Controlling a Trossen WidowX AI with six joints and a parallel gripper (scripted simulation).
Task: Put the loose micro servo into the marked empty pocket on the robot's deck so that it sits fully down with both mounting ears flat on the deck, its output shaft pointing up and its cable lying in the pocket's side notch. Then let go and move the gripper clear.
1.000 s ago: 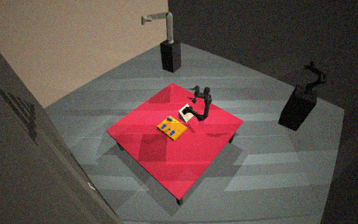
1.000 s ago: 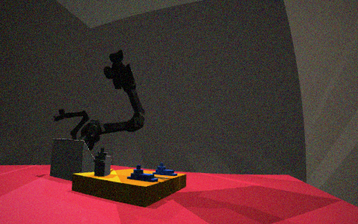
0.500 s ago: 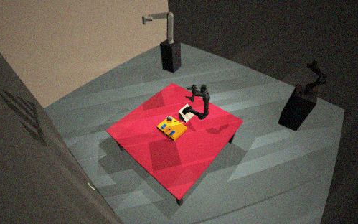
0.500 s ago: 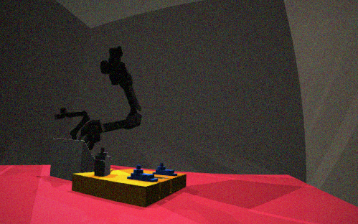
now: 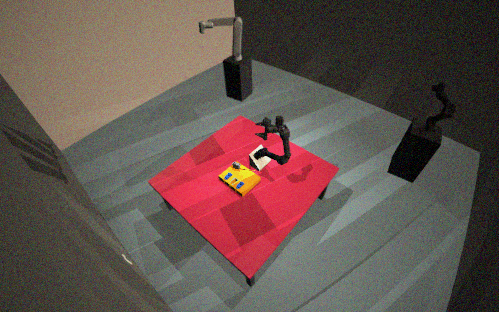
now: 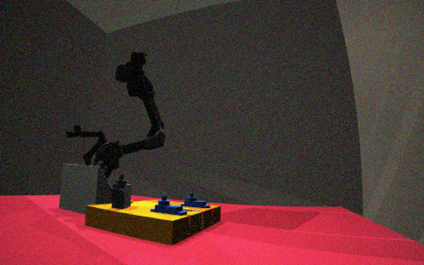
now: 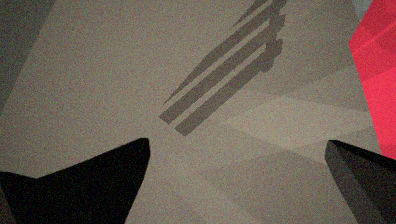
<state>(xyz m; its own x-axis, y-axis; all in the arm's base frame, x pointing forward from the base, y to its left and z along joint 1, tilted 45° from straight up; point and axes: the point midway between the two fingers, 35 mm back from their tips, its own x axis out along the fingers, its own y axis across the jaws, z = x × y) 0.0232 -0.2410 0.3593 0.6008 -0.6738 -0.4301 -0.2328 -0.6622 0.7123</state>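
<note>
Right now my gripper tip is 500 mm above the yellow-orange deck, 110 mm short of it and 70 mm to the left of it.
</note>
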